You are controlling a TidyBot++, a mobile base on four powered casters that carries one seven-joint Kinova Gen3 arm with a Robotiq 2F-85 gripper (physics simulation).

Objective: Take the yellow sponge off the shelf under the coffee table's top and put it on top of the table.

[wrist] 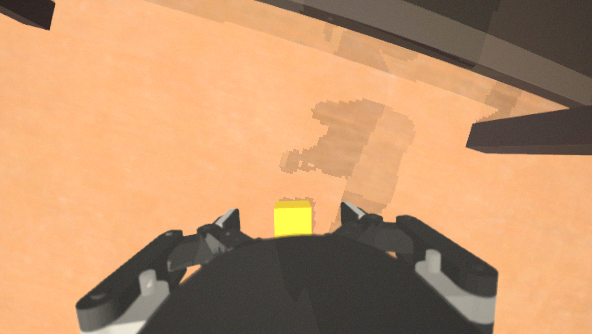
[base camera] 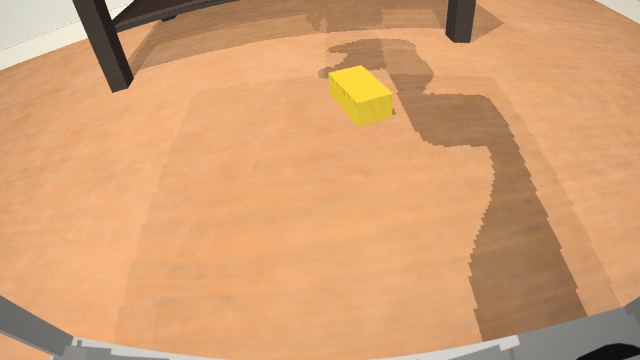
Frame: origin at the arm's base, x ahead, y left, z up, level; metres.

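Where they show: gripper, fingertip midpoint: [wrist: 290, 216].
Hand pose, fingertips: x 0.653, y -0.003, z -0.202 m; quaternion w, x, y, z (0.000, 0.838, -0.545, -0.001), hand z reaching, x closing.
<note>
Each offset is from my fingertips to the top centre of the thing. "spot": to the spot under its first point.
The yellow sponge {0.149 m down, 0.079 m back, 0.038 m right} [base camera: 360, 94] [wrist: 293, 220] lies on the wooden floor in front of the coffee table, not on the shelf. My gripper [wrist: 290, 216] is open and empty. In the wrist view the sponge shows between the two fingertips, farther down than they are, and the gripper's dark body hides its near end. The coffee table's dark top {spot: 0.044 m down, 0.260 m ahead, 0.210 m right} [wrist: 540, 55] shows at the upper right of the wrist view. Part of the lower shelf [base camera: 165, 11] shows at the top left of the base view. The gripper does not show in the base view.
Dark table legs stand at the left [base camera: 105, 50] and right [base camera: 460, 22] beyond the sponge. In the wrist view a leg {spot: 0.088 m down, 0.206 m ahead, 0.300 m right} [wrist: 535, 132] is at the right and another {spot: 0.167 m down, 0.115 m ahead, 0.494 m left} [wrist: 32, 11] at the top left. The arm's shadow falls on the floor beside the sponge. A pale wall stands at the back left.
</note>
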